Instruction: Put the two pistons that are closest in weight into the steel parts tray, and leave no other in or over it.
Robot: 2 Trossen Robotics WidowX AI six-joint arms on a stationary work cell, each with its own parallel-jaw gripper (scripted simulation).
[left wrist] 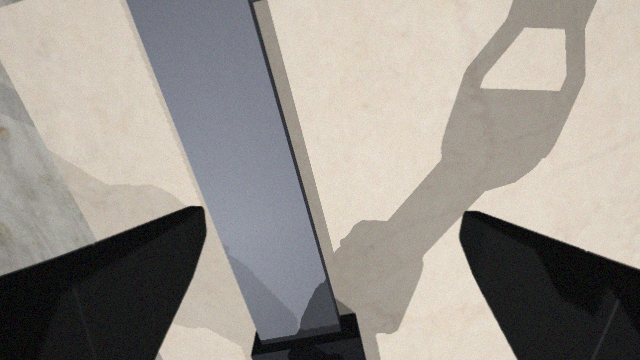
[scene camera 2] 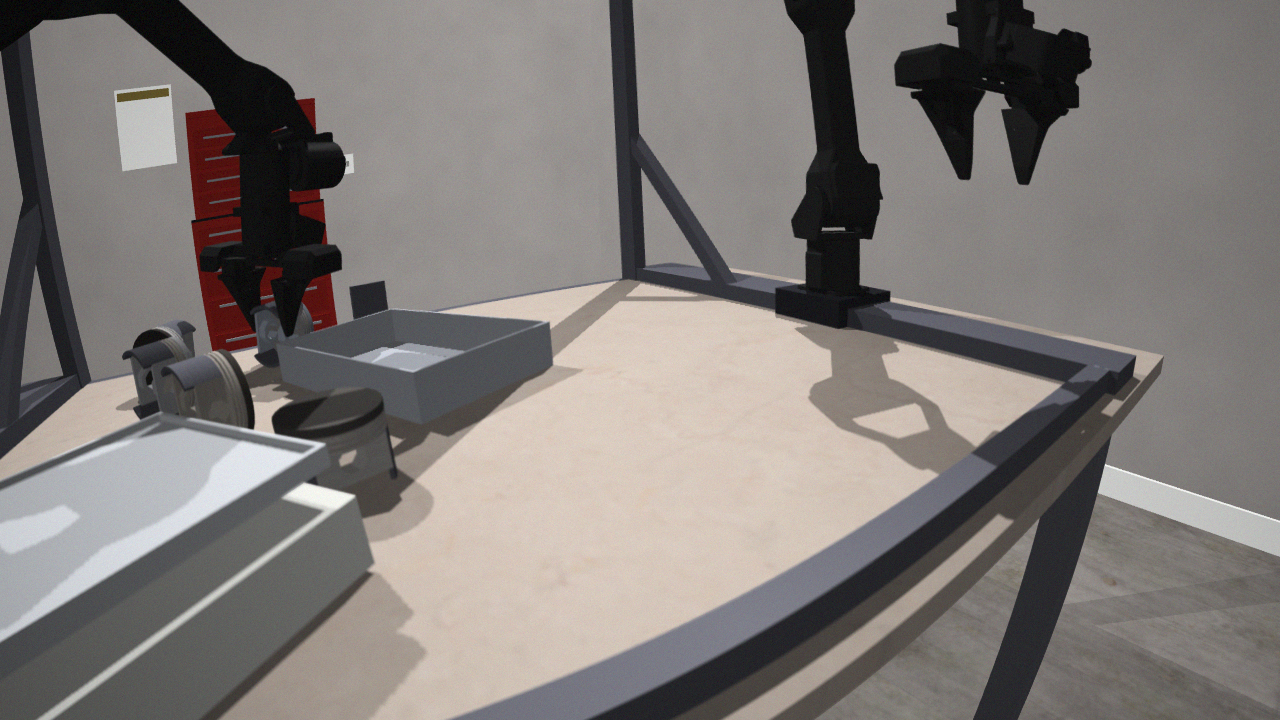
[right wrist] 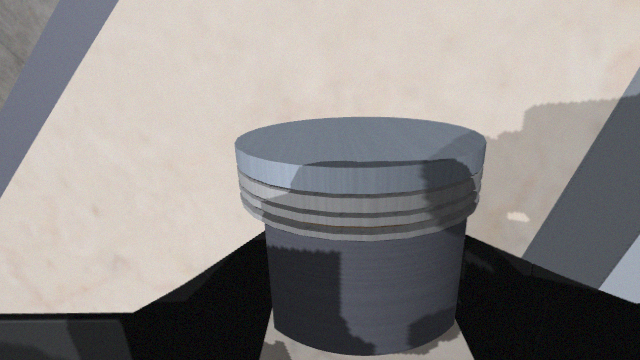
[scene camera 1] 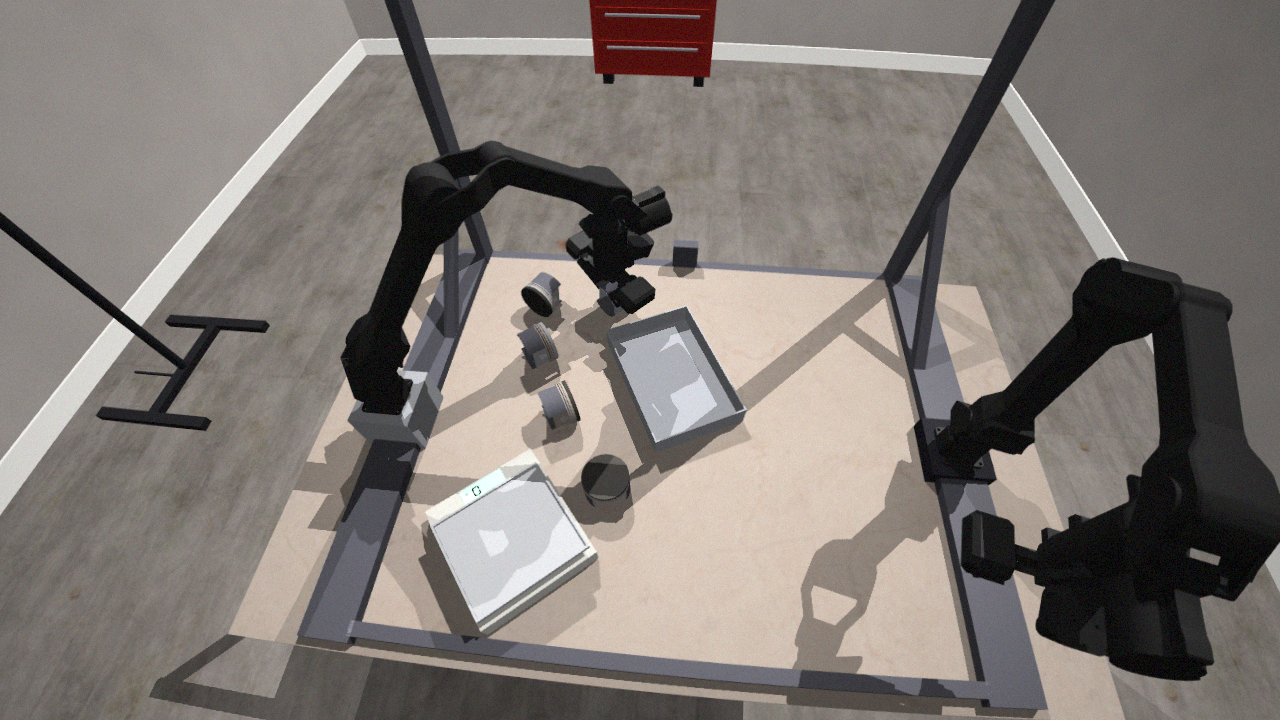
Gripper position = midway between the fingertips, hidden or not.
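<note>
Scene camera 2 shows a steel parts tray point(scene camera 2: 507, 350) and a scale point(scene camera 2: 190, 637), together with the left gripper point(scene camera 2: 995, 182) and the right gripper point(scene camera 2: 272, 333). In scene camera 1 the scale point(scene camera 1: 484, 484) is visible, as are the tray point(scene camera 1: 681, 392) and the left gripper point(scene camera 1: 1011, 584). The right wrist view has the steel parts tray point(right wrist: 583, 237). The left gripper point(left wrist: 334, 222) appears in the left wrist view; the steel parts tray is out of frame in the left wrist view, and the scale is out of frame in the left wrist view too.
</note>
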